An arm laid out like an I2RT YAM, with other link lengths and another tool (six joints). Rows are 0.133 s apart.
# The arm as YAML. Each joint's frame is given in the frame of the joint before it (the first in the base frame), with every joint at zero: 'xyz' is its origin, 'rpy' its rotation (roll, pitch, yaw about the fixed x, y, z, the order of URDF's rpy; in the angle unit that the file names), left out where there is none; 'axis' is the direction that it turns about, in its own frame. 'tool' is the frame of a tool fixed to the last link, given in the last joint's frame.
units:
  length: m
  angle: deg
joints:
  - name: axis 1
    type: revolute
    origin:
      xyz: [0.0, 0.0, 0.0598]
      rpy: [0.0, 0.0, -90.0]
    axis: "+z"
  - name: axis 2
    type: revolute
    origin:
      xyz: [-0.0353, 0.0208, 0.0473]
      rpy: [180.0, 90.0, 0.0]
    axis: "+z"
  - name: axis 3
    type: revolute
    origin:
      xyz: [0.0, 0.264, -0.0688]
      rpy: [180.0, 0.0, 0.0]
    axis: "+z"
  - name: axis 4
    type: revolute
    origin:
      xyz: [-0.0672, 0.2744, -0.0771]
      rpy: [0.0, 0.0, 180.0]
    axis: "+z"
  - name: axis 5
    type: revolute
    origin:
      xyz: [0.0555, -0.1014, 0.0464]
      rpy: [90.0, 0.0, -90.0]
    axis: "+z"
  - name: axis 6
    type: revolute
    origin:
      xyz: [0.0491, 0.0, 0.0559]
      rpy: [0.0, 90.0, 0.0]
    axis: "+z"
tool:
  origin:
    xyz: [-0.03, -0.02, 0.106]
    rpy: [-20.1, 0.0, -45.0]
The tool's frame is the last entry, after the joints.
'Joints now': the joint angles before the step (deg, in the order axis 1, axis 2, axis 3, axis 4, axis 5, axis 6). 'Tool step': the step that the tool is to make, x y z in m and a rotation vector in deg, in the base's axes. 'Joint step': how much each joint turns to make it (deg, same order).
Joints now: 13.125, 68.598, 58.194, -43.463, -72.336, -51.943
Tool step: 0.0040, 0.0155, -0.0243, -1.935, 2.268, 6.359
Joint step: 3.166, 10.709, 6.050, -8.924, -0.438, -11.420
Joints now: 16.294, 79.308, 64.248, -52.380, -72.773, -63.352
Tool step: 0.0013, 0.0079, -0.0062, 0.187, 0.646, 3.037
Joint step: 1.364, 4.596, 3.159, -3.934, -0.915, -5.021
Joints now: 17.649, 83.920, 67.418, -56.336, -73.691, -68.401
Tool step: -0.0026, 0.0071, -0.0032, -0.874, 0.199, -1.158
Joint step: 1.580, -3.057, -3.824, 7.736, 1.686, 7.778
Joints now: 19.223, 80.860, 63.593, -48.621, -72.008, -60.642
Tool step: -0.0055, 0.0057, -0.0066, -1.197, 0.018, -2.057
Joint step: 1.671, -4.230, -5.481, 8.725, 2.737, 8.372
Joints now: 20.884, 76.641, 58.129, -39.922, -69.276, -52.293
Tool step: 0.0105, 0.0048, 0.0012, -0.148, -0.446, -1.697
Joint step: 0.257, 0.228, -0.250, 4.576, 1.331, 4.010
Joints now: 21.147, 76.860, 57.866, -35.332, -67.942, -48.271
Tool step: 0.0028, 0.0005, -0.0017, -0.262, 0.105, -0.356
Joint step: -0.039, 0.477, 0.111, 0.507, 0.353, 0.361
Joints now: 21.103, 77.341, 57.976, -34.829, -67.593, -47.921
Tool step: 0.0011, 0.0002, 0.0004, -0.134, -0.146, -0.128
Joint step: 0.009, 0.102, 0.225, -0.018, 0.224, 0.019
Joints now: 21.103, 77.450, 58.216, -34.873, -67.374, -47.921
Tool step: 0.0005, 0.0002, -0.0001, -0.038, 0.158, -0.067
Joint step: -0.002, 0.137, 0.086, 0.048, 0.021, 0.170
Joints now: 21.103, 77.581, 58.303, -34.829, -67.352, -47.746
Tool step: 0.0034, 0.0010, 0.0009, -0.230, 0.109, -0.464
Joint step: 0.007, 0.427, 0.521, 0.379, 0.419, 0.713
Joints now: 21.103, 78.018, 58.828, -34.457, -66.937, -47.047
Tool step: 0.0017, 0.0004, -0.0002, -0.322, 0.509, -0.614
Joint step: 0.010, 0.103, 0.039, 0.475, 0.466, 1.091
